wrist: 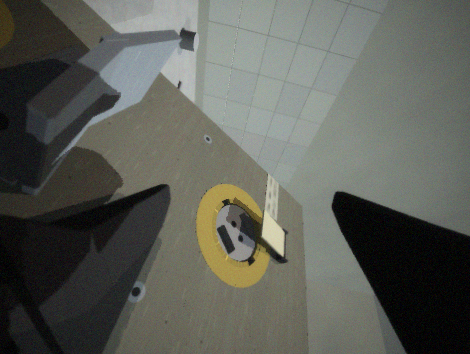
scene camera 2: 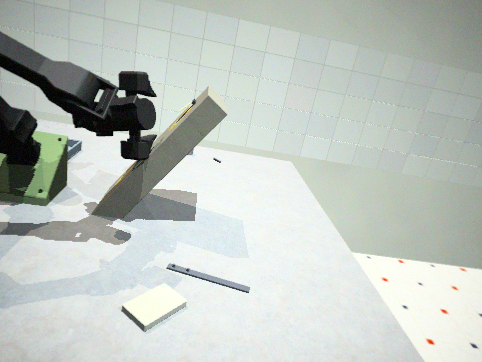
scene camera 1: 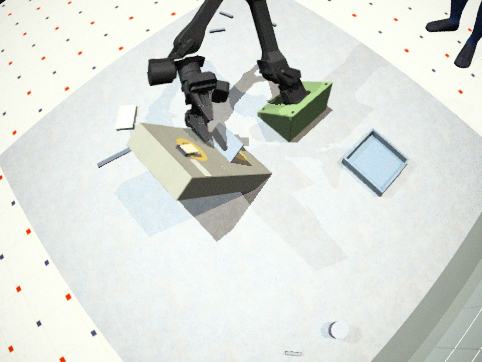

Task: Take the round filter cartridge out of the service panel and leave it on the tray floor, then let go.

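Observation:
The beige service panel (scene camera 1: pixel 162 162) (scene camera 2: pixel 175 157) (wrist: pixel 175 145) stands tilted. A round grey disc (wrist: pixel 234 232) with dark slots, apparently the filter cartridge, sits in a yellow ring (scene camera 1: pixel 201 155) (wrist: pixel 209 245) on its face. A cream tab (scene camera 1: pixel 189 148) (wrist: pixel 274 235) stands out over the ring's edge. My gripper (scene camera 1: pixel 207 131) (scene camera 2: pixel 152 119) (wrist: pixel 252 196) is open and empty in front of the panel face, its fingers on either side of the disc in the wrist view, not touching it. The blue tray (scene camera 1: pixel 377 162) (scene camera 2: pixel 75 150) lies apart from the panel.
A blue-grey flap (scene camera 1: pixel 229 145) (wrist: pixel 135 67) sticks out from the panel beside the gripper. The green base block (scene camera 1: pixel 310 107) (scene camera 2: pixel 54 167) stands near the panel. A cream block (scene camera 1: pixel 126 116) (scene camera 2: pixel 154 306), a grey bar (scene camera 1: pixel 114 157) (scene camera 2: pixel 210 278) and a white cylinder (scene camera 1: pixel 339 330) lie on the table.

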